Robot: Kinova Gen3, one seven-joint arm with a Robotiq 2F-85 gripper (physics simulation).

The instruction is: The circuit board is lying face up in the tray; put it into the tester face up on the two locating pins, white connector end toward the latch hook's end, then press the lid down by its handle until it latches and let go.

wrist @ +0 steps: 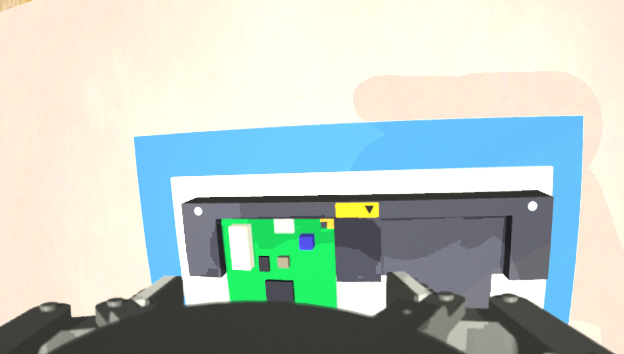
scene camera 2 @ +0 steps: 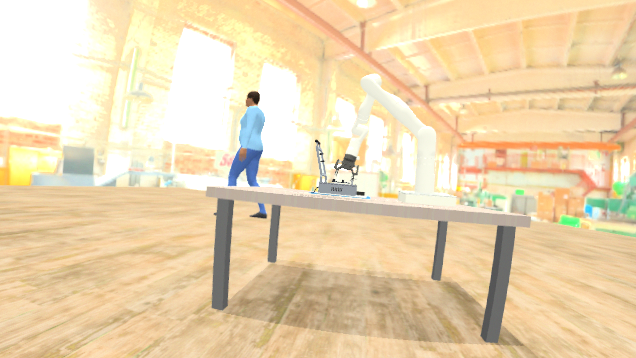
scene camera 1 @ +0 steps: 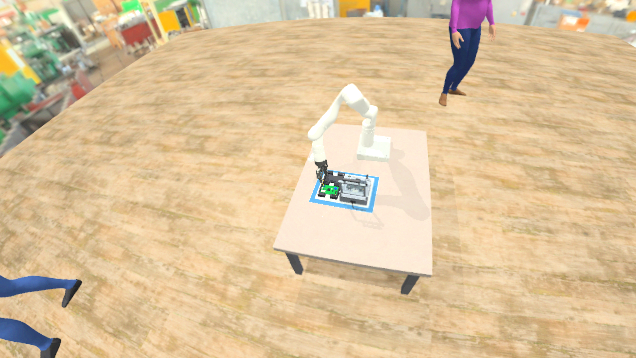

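The green circuit board lies face up in the dark grey tray, toward the left part of it in the wrist view. Its white connector is at the board's left end there. My gripper is open and empty above the board, with the fingers apart on either side of it in the wrist view; its body hides the board's near part. The grey tester stands beside the board, its lid raised steeply. The locating pins and latch hook cannot be made out.
A blue-bordered white mat lies under the tray and tester on the table. The raised lid stands close to my gripper in scene camera 2. A yellow label marks the tray's rim.
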